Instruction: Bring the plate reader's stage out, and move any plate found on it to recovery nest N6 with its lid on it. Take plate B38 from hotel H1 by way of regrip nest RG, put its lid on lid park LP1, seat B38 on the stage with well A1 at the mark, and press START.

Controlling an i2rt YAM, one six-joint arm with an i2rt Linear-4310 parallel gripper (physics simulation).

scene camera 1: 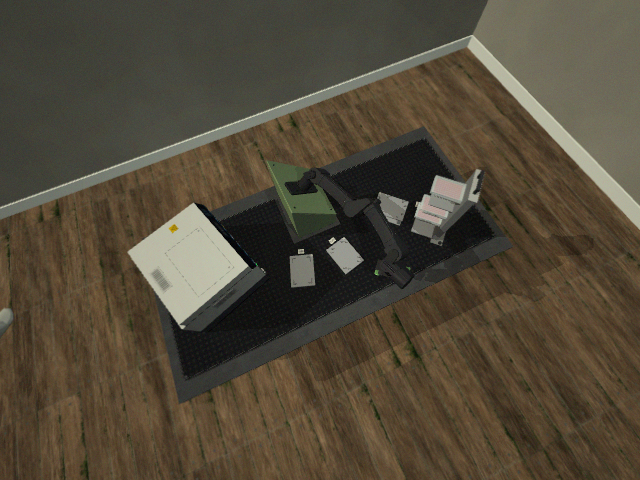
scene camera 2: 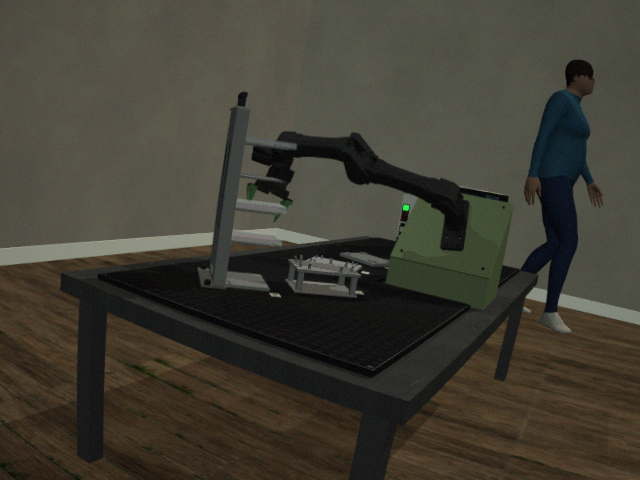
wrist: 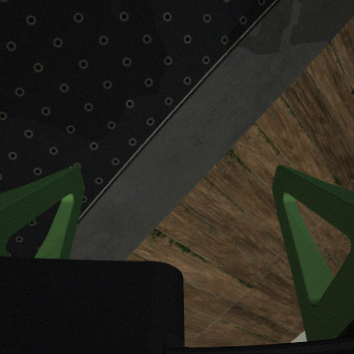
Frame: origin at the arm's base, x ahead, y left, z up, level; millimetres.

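Seen in the pictures: gripper, fingertip midpoint: [scene camera 2: 260, 215] [wrist: 177, 175]; arm's base at its link origin: [scene camera 1: 301, 188] [scene camera 2: 455, 225].
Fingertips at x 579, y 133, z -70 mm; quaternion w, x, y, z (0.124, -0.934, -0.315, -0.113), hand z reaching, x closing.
Note:
Offsets run from my fingertips to a thing's top centre. "pt": to the spot under its first point. Level surfaces: height alone.
My gripper [scene camera 1: 392, 270] [scene camera 2: 263, 208] [wrist: 177, 175] is open and empty, above the table edge beside hotel H1. Hotel H1 [scene camera 1: 460, 210] [scene camera 2: 229, 201] is an upright grey post with several shelves. A pink-topped plate @[dz +230, dx -147, dy +337 mm] [scene camera 1: 448, 188] lies on an upper shelf, with more plates below; B38's label is unreadable. The white plate reader @[dz +182, dx -497, dy -714 mm] [scene camera 1: 199, 263] stands at the left in the first scene view; its stage does not show. Two flat light-grey nests @[pt dz -116, dx -275, dy -335 mm] [scene camera 1: 302, 270] @[pt dz -119, dx -224, dy -113 mm] [scene camera 1: 344, 255] and a raised nest on posts @[pt dz -68, dx -286, dy +231 mm] [scene camera 1: 392, 208] [scene camera 2: 323, 266] hold no visible plate; their labels are too small to read.
The green sloped arm mount [scene camera 1: 315, 219] [scene camera 2: 439, 279] stands between the reader and the raised nest. The arm reaches over the black perforated mat @[dz -128 mm] [scene camera 1: 248, 330] [scene camera 2: 310, 330] [wrist: 90, 85]. A person [scene camera 2: 563, 139] in a blue top is beyond the table. A green light @[pt dz +71, dx -349, dy -498 mm] [scene camera 2: 405, 207] shows behind the mount.

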